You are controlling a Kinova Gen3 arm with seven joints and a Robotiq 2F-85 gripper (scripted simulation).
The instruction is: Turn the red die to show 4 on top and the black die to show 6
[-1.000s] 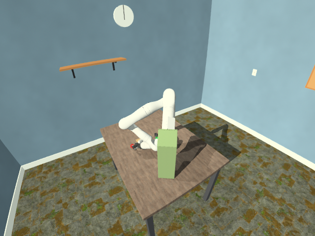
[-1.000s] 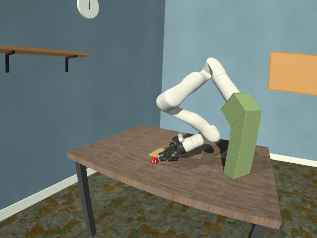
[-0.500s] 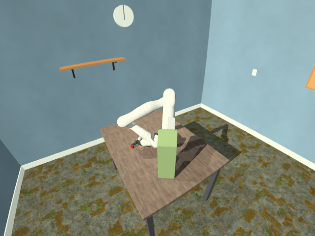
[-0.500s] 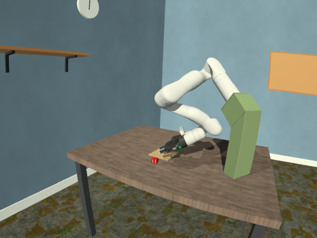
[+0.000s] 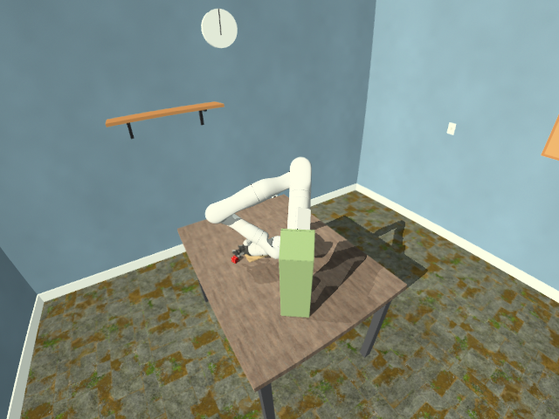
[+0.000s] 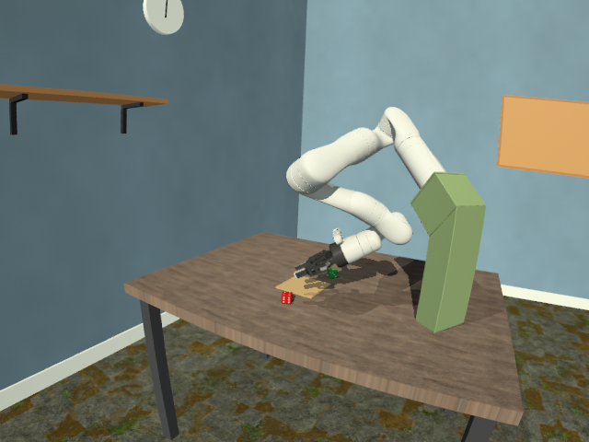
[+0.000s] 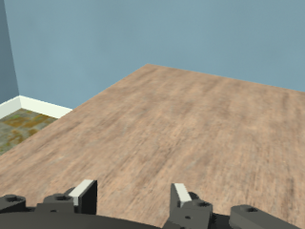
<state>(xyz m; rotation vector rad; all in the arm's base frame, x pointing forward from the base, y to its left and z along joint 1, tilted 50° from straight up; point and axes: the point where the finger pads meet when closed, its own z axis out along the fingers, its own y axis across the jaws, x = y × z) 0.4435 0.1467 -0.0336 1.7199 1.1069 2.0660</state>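
Right now the red die is 3 cm ahead of my hand, 2 cm to the left of it and 9 cm below it. From my hand the other things lie so: black die (6 cm ahead, 28 cm to the right, 9 cm below); tan mat (4 cm ahead, 12 cm to the right, 11 cm below); green die (1 cm behind, 26 cm to the right, 9 cm below).
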